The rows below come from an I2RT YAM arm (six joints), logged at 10 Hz.
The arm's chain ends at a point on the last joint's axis. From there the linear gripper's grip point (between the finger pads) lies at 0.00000 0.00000 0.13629 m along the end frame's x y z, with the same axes.
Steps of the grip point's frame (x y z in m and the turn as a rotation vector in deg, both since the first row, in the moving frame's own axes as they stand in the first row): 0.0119 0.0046 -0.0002 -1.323 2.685 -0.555; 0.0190 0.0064 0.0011 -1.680 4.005 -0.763; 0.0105 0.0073 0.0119 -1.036 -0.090 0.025; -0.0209 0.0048 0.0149 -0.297 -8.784 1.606; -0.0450 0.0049 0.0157 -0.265 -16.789 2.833; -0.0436 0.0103 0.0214 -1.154 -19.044 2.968
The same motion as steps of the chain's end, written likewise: 0.0055 0.0015 0.0000 -1.323 2.685 -0.555; 0.0095 0.0025 0.0015 -1.680 4.005 -0.763; 0.0107 0.0048 0.0119 -1.036 -0.090 0.025; -0.0001 0.0044 0.0165 -0.297 -8.784 1.606; -0.0056 0.0053 0.0215 -0.265 -16.789 2.833; 0.0009 0.0088 0.0289 -1.154 -19.044 2.968
